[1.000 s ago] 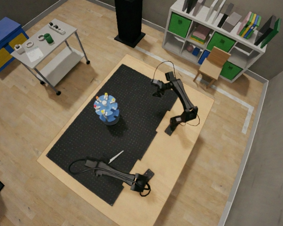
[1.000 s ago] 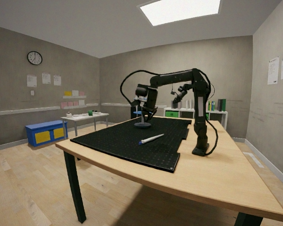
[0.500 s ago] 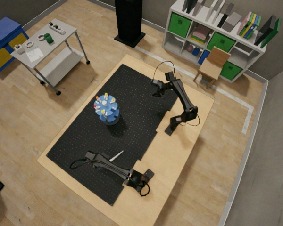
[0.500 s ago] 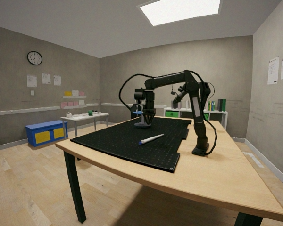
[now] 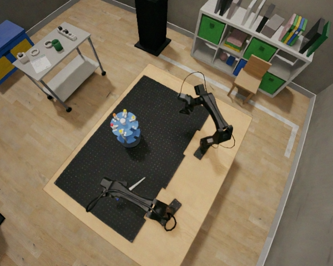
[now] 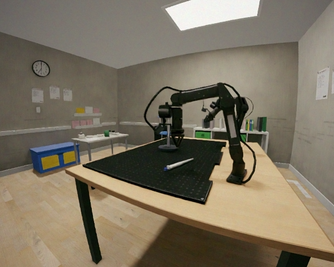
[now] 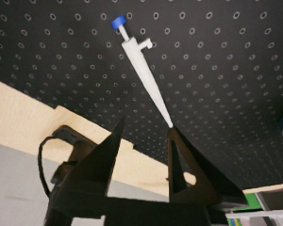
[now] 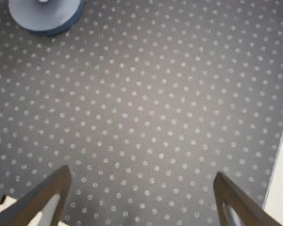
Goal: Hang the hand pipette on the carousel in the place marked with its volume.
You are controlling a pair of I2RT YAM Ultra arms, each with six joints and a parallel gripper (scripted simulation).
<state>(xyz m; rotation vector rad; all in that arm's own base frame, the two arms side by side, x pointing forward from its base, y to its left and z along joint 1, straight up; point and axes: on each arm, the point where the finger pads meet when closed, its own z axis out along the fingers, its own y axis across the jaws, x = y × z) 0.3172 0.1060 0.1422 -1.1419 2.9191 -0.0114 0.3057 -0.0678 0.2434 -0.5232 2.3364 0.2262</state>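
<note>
Right now my left hand is 30 mm to the left of the white hand pipette and 120 mm above it.
</note>
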